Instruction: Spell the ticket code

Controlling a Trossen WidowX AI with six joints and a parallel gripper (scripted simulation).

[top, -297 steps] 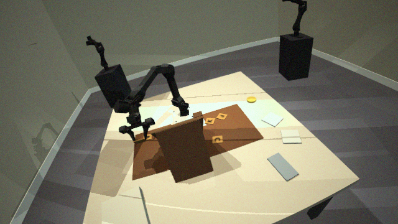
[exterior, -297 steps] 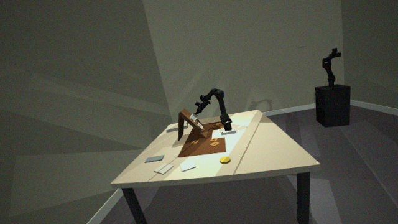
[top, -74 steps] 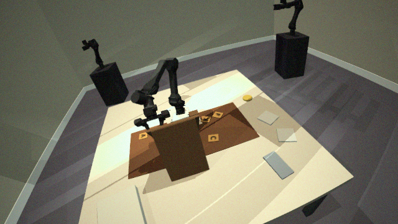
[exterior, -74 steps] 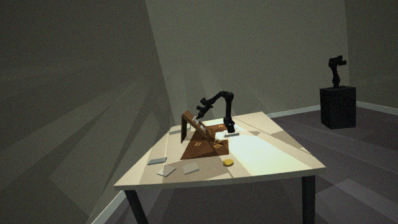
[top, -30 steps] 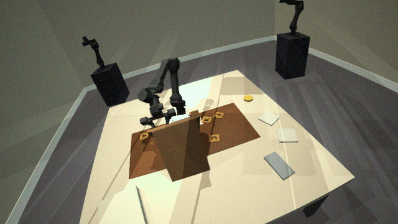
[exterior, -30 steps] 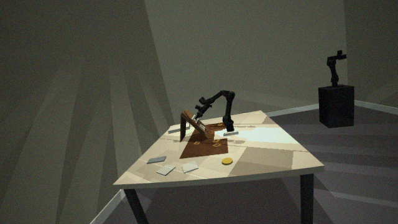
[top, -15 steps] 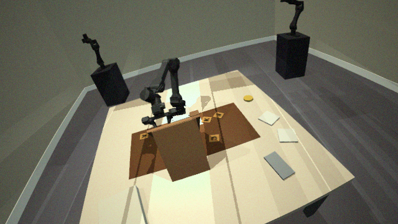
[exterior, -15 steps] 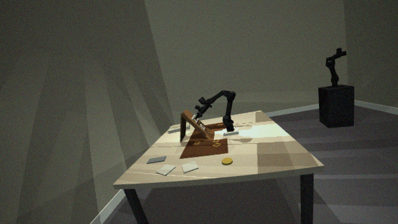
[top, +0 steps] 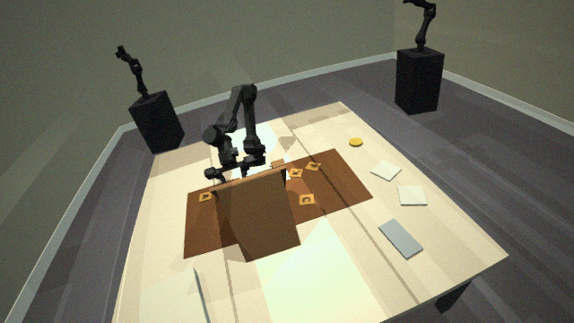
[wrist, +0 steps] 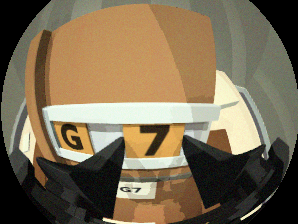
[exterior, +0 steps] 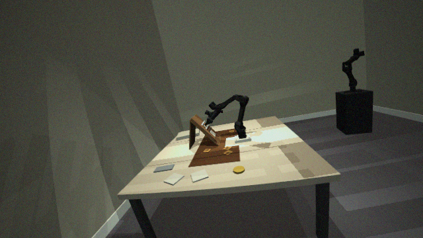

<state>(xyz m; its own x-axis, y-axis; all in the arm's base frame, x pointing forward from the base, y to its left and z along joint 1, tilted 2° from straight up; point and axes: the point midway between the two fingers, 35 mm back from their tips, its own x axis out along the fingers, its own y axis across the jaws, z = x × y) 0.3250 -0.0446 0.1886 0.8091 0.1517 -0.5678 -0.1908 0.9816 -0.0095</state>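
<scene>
My gripper tip is now 20 mm past the orange tile marked g and 90 mm to the right of it. The rest, counted from my gripper tip: brown mat: 160 mm behind, 80 mm to the left, 180 mm below; orange tile marked 7: right at my gripper tip; white ticket: 60 mm behind, 20 mm to the left, 90 mm below.
</scene>
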